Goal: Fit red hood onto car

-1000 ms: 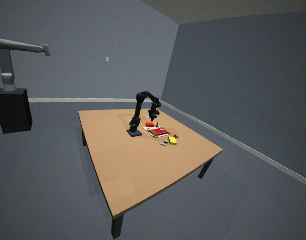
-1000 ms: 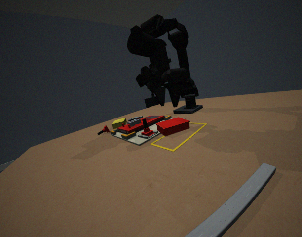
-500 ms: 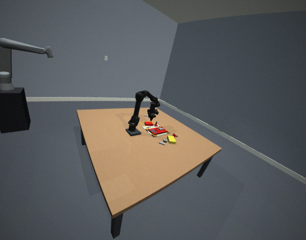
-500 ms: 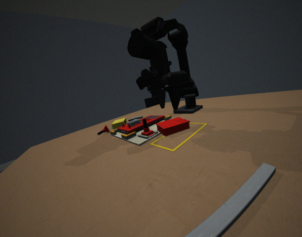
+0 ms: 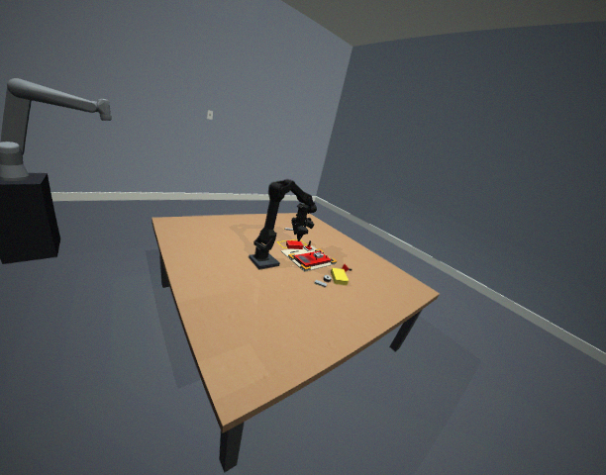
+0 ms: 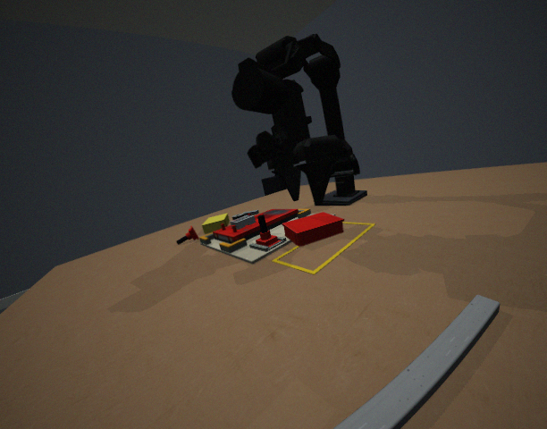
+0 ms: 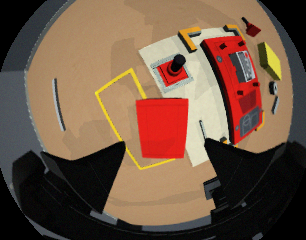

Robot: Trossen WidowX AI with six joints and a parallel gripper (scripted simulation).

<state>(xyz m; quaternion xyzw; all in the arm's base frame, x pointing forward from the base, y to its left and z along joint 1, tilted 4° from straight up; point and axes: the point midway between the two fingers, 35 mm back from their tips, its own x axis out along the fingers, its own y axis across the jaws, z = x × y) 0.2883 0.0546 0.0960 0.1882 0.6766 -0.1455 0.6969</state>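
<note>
Now: gripper tip 5 cm above the red hood. Also, from my gripper tip: grey strip 22 cm to the left, 18 cm ahead, 6 cm below; then pale jig plate 15 cm to the right, 5 cm below; then yellow block 37 cm to the right, 5 cm below.
</note>
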